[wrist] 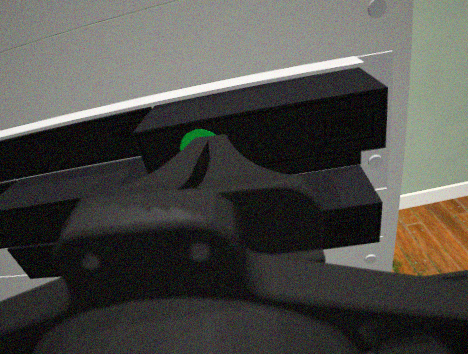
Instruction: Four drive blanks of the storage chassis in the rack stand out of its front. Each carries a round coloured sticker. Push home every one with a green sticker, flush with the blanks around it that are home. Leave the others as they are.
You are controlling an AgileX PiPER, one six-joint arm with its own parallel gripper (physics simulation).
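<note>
A black drive blank [310, 120] with a green sticker [196, 138] stands out of the chassis front at the upper right of the wrist view. My gripper [213, 157] is shut and empty, its fingertips together in front of this blank and over the lower right part of the sticker. Whether the tips touch the blank cannot be told. Below it, another blank [352, 222] stands out at the right; no sticker shows on its visible part. A third blank [35, 220] stands out at the left, partly behind the gripper. The blank [65, 137] at the upper left sits farther back.
A grey panel [175, 55] with a white lower edge lies above the blanks. The grey rack side [400, 115] with round screw heads runs down the right. A dark piece [37, 262] shows at the lower left. Beyond the rack are a green wall [440, 100] and a wooden floor [435, 235].
</note>
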